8 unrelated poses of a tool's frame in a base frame.
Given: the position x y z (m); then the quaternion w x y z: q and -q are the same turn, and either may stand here.
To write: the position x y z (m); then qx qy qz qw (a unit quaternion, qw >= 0). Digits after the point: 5 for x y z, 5 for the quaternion.
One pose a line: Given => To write
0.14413, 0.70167, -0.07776, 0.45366, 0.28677, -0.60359, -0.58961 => 0.14413, 0.70167, -0.07776, 0.28677, -0.60359, -0.58961, 0.45366
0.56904, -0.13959, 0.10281, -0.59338, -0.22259, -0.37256, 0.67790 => 0.56904, -0.13959, 0.10281, 0.22259, 0.37256, -0.67790, 0.59338
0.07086, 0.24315, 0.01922, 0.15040, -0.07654, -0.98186, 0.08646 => 0.07086, 0.24315, 0.01922, -0.07654, -0.98186, 0.08646, 0.15040
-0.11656, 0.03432, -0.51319, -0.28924, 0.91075, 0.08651, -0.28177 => -0.11656, 0.03432, -0.51319, -0.91075, -0.08651, 0.28177, 0.28924
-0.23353, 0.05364, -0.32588, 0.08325, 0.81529, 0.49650, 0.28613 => -0.23353, 0.05364, -0.32588, 0.81529, 0.49650, 0.28613, 0.08325
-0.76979, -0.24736, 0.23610, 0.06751, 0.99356, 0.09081, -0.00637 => -0.76979, -0.24736, 0.23610, 0.99356, 0.09081, -0.00637, 0.06751
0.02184, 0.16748, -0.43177, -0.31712, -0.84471, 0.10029, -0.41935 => 0.02184, 0.16748, -0.43177, 0.84471, -0.10029, 0.41935, 0.31712
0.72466, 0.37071, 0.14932, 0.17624, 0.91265, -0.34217, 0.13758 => 0.72466, 0.37071, 0.14932, 0.91265, -0.34217, 0.13758, 0.17624
